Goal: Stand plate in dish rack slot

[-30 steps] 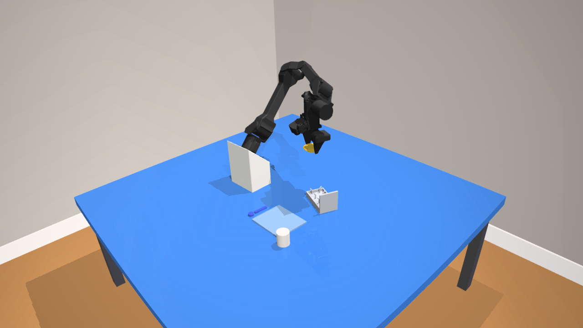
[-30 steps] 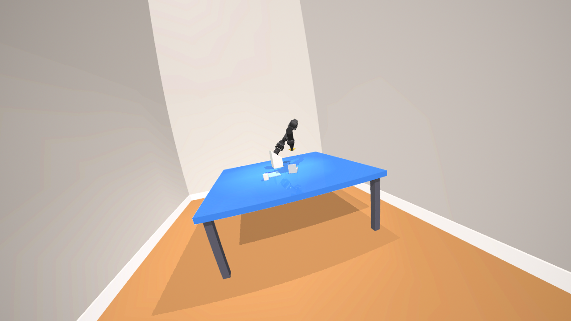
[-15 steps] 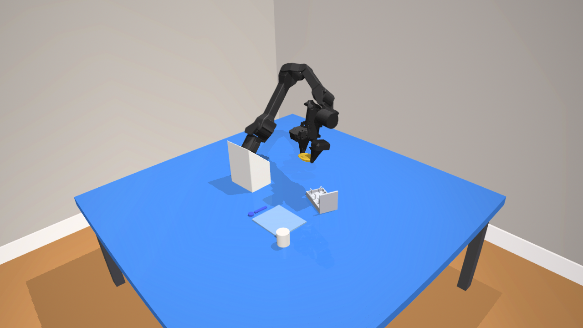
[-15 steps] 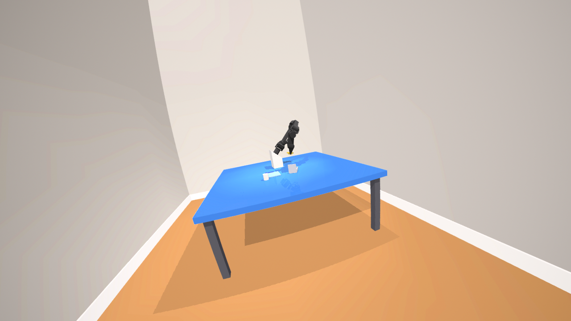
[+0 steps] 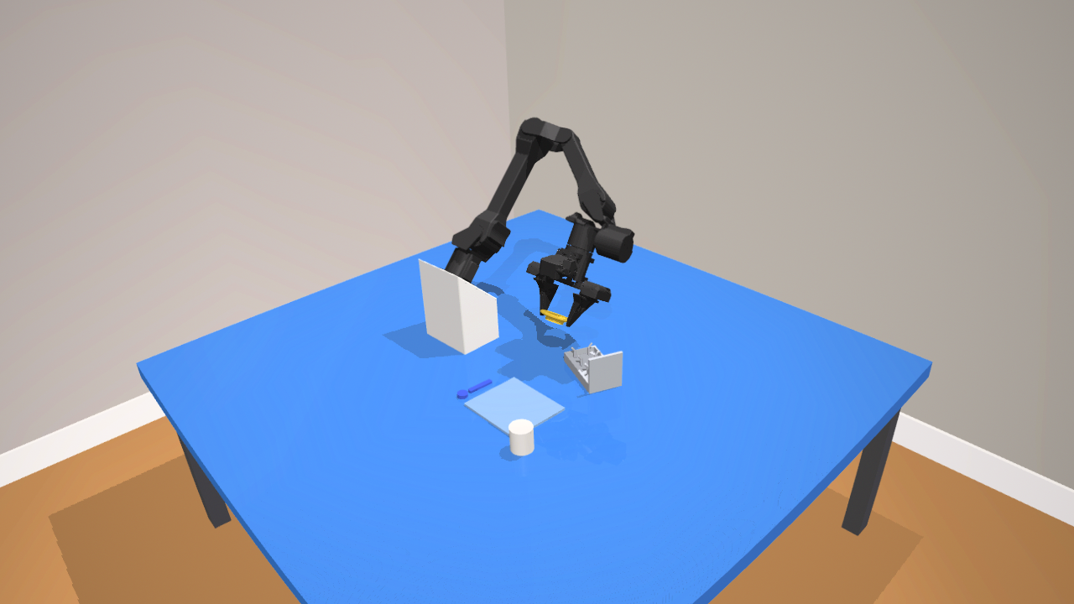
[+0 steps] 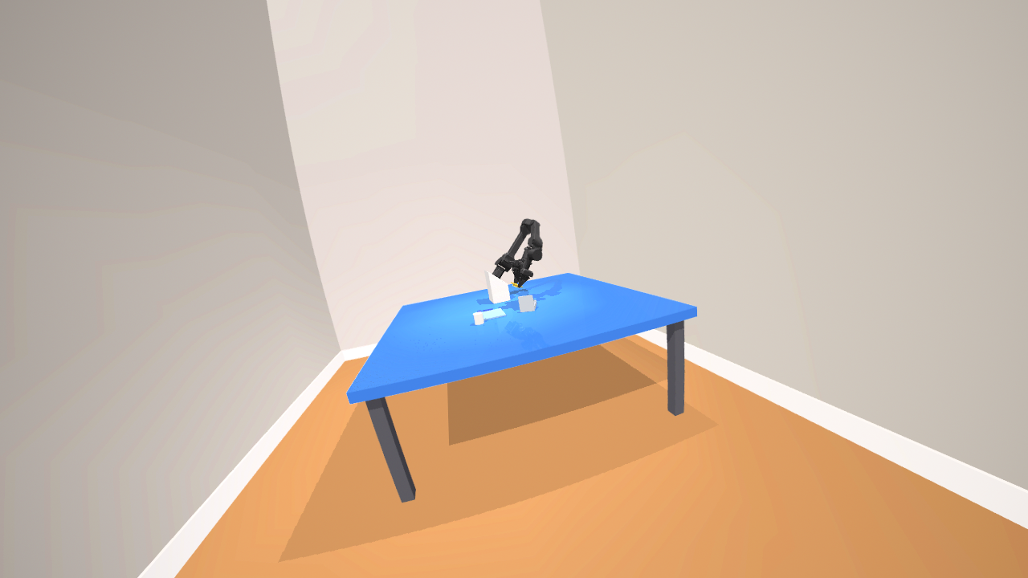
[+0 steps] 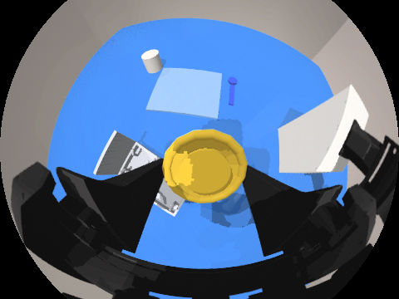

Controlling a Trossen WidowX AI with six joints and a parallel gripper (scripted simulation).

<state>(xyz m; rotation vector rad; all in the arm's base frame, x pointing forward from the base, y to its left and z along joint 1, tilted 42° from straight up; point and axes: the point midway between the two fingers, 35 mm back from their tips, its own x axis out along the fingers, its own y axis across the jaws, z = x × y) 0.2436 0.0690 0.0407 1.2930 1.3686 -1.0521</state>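
My gripper tip is now 8 cm short of the grey dish rack, 3 cm to the right of it and 8 cm above it. Also, from my gripper tip: yellow plate 1 cm above; white cup 16 cm ahead, 24 cm to the right, 8 cm below; dark blue spoon 5 cm behind, 19 cm to the right, 10 cm below.
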